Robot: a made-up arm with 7 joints.
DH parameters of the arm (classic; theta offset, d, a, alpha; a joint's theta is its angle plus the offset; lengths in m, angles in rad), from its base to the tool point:
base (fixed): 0 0.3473 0.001 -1.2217
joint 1: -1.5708 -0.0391 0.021 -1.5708
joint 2: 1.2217 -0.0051 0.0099 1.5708
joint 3: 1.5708 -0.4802 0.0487 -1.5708
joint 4: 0 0.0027 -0.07 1.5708
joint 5: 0 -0.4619 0.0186 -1.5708
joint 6: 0 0.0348 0.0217 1.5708
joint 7: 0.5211 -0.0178 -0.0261 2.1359
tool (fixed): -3.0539 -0.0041 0 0
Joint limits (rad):
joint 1: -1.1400..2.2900
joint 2: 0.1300..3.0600
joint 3: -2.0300..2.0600
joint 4: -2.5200..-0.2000
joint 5: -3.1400..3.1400
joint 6: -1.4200..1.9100
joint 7: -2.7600..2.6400
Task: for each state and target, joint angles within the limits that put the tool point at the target. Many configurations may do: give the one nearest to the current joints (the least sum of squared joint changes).
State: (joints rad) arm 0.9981 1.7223 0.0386 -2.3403 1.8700 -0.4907 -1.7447
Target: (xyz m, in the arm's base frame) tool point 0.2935 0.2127 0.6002
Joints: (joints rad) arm 0.3941 1.4471 0.9640 -2.5200 1.6418 -0.5423 -1.7926
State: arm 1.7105 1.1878 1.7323 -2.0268 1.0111 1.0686 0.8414
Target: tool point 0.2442 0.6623 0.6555
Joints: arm 1.7373 1.5114 1.7269 -1.4268 1.0348 1.0670 0.8723
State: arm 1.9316 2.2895 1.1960 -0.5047 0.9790 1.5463 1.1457
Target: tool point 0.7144 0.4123 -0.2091
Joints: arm 2.2813 3.0600 1.2591 -0.4475 1.0376 1.3743 1.7738
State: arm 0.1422 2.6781 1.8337 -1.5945 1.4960 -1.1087 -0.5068
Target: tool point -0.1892 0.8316 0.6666
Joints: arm -0.3848 1.7464 2.0600 -0.7299 1.4840 -1.0261 -0.5889
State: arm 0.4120 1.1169 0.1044 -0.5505 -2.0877 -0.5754 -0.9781
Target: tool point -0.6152 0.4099 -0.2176
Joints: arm 0.8848 0.6518 0.0131 -0.2688 -2.1421 -0.5715 -0.9667
